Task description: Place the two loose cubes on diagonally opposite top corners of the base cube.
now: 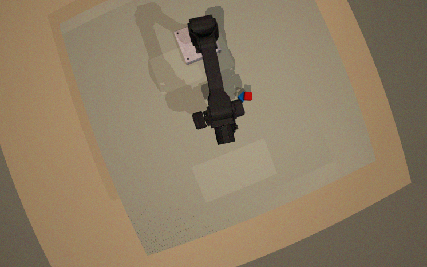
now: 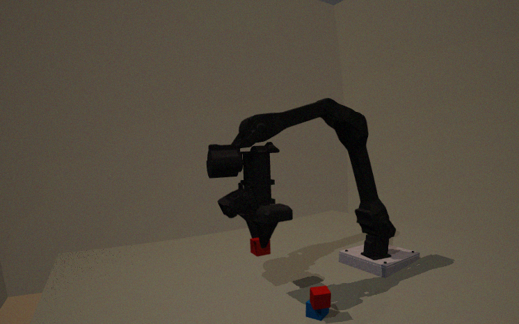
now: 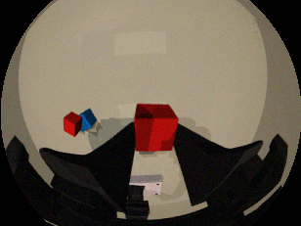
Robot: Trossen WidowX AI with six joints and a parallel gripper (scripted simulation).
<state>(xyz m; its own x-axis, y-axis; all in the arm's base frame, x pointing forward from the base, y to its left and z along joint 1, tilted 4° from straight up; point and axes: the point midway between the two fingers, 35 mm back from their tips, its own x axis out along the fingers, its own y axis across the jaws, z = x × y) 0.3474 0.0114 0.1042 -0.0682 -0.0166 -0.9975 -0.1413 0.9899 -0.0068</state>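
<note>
The blue cube lies 7 cm behind my gripper tip, 13 cm to the left of it and 11 cm below it. From my gripper tip the other things lie so: red cube: right at my gripper tip.
</note>
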